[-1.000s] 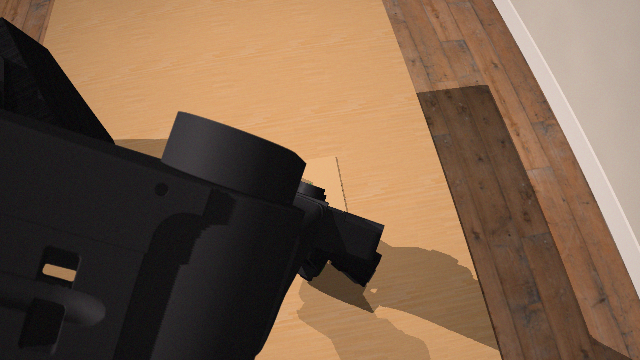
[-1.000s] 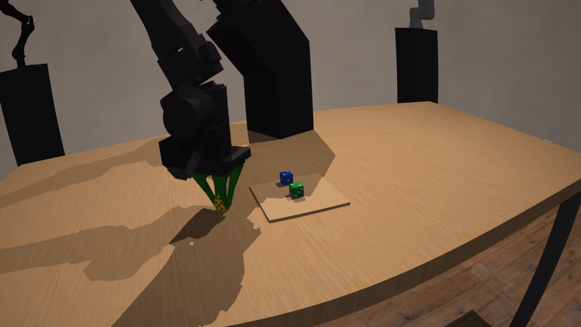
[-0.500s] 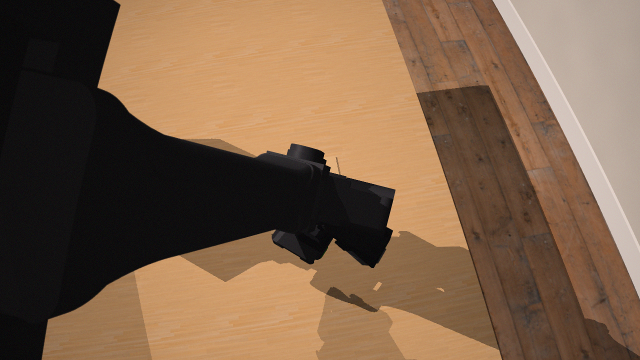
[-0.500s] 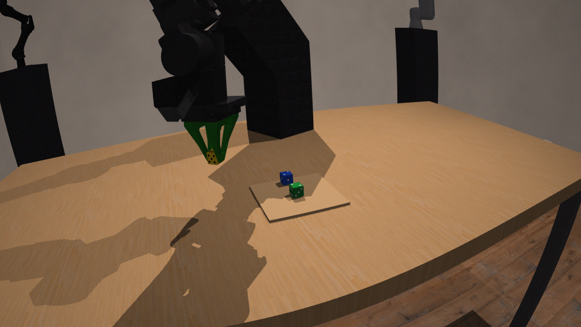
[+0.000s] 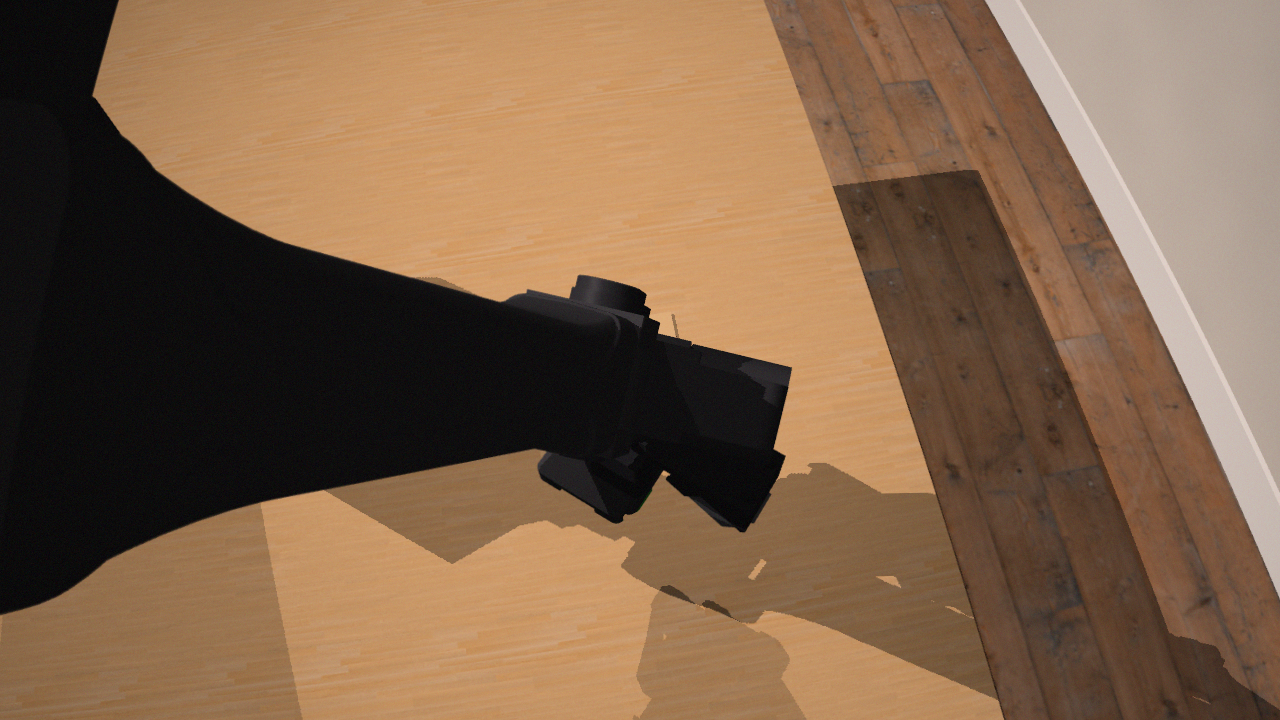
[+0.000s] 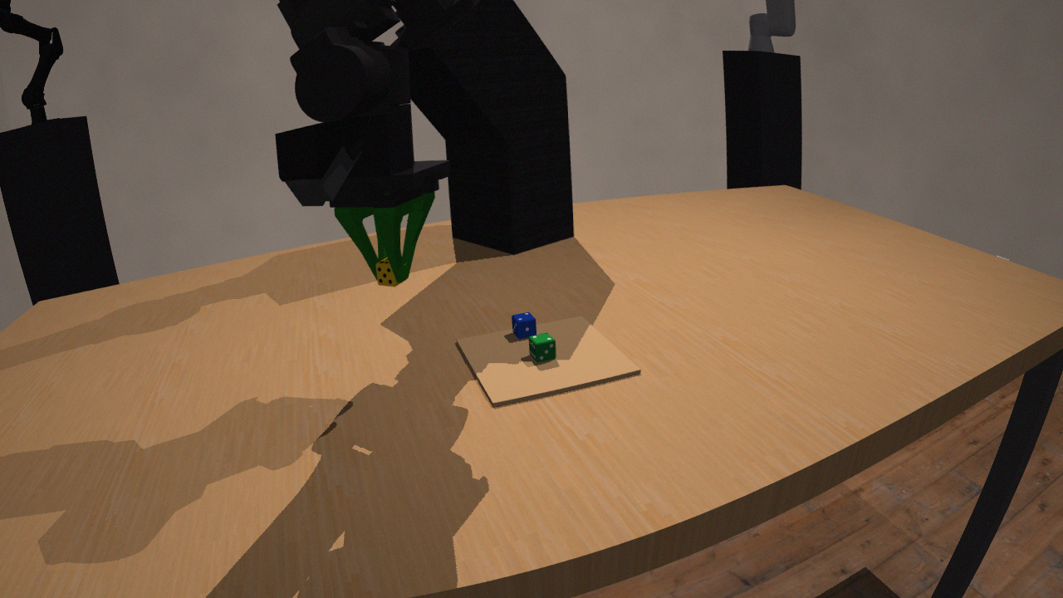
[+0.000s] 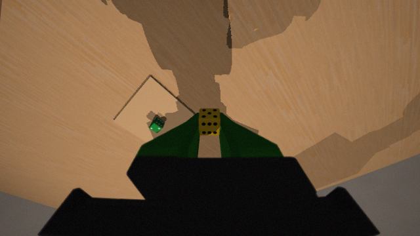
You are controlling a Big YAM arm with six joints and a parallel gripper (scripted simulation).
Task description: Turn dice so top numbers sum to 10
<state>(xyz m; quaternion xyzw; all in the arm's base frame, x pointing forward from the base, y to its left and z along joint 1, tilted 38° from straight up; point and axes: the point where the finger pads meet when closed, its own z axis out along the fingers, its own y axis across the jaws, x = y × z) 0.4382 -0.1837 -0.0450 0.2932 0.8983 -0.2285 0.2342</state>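
My hand is 130 mm to the right of the green die, 100 mm above it and 10 mm short of it. The rest, counted from my hand: blue die 130 mm to the left, 100 mm below, 50 mm behind; tan mat 130 mm to the left, 110 mm below; yellow die right at my hand.
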